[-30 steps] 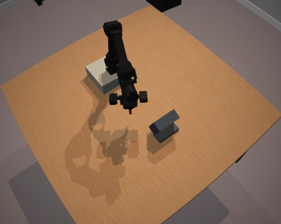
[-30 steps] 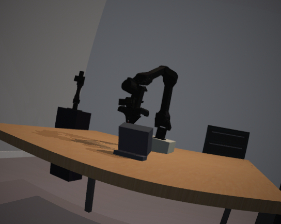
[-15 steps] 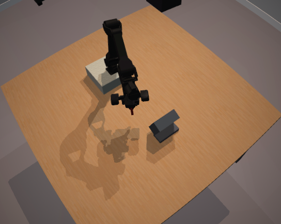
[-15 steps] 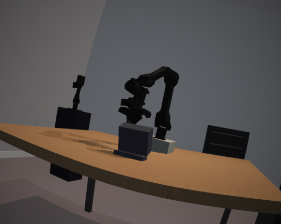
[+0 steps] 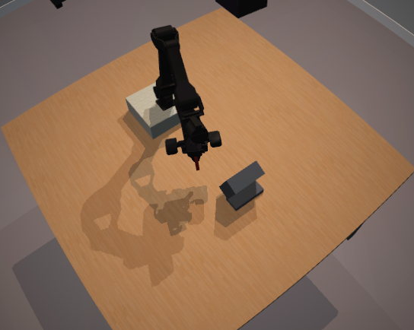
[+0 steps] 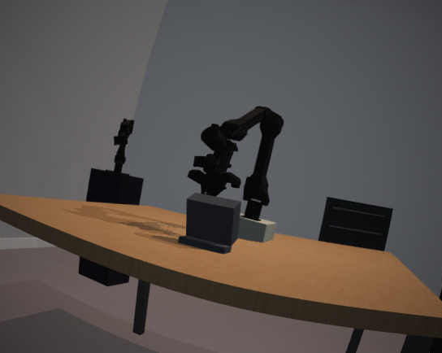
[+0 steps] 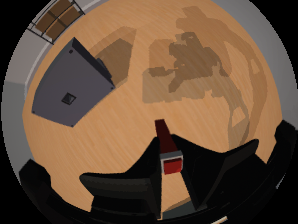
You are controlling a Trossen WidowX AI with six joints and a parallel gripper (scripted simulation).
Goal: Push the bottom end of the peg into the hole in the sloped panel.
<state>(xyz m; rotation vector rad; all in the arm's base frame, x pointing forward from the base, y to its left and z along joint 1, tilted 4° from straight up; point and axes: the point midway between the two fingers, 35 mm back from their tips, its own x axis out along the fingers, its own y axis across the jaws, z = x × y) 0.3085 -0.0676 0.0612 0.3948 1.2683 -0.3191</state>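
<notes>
My gripper tip is 14 cm short of the dark sloped panel, 9 cm to the right of it and 3 cm above it. From my gripper tip the other things lie so: dark red peg 2 cm above.
</notes>
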